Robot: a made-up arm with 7 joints.
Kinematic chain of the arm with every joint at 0, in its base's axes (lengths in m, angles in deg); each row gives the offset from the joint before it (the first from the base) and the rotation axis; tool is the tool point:
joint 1: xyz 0 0 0.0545 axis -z
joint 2: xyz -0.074 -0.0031 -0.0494 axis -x
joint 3: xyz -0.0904 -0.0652 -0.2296 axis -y
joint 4: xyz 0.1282 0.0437 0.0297 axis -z
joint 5: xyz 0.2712 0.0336 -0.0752 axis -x
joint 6: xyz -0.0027 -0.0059 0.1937 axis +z
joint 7: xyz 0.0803 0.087 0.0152 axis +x
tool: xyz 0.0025 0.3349 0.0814
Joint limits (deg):
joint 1: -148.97..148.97
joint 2: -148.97..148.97
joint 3: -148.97..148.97
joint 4: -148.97..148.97
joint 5: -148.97..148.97
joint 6: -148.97..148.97
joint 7: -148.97..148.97
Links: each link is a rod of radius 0.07 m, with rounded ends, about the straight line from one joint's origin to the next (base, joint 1, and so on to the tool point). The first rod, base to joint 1, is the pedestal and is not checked.
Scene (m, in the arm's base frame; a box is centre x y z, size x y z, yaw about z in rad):
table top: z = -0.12
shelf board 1: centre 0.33 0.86 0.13 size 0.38 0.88 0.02 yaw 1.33
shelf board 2: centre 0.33 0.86 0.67 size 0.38 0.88 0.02 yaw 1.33
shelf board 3: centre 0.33 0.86 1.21 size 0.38 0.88 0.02 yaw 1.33
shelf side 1: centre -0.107 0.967 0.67 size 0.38 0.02 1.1 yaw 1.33
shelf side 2: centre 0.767 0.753 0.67 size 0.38 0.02 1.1 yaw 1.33
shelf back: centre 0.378 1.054 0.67 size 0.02 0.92 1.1 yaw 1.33
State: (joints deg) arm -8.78 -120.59 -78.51 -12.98 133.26 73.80 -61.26
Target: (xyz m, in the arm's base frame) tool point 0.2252 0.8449 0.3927
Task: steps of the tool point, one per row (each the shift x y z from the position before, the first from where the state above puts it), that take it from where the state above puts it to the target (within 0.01 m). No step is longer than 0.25 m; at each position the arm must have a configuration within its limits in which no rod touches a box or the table.
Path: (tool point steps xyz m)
1: 0.0950 0.1291 0.0716
2: 0.1700 0.0827 0.1045
3: 0.2123 -0.0207 0.1268
4: 0.0250 0.1096 0.0035
5: 0.0242 0.1004 -0.0001
6: 0.0238 0.0874 -0.0033

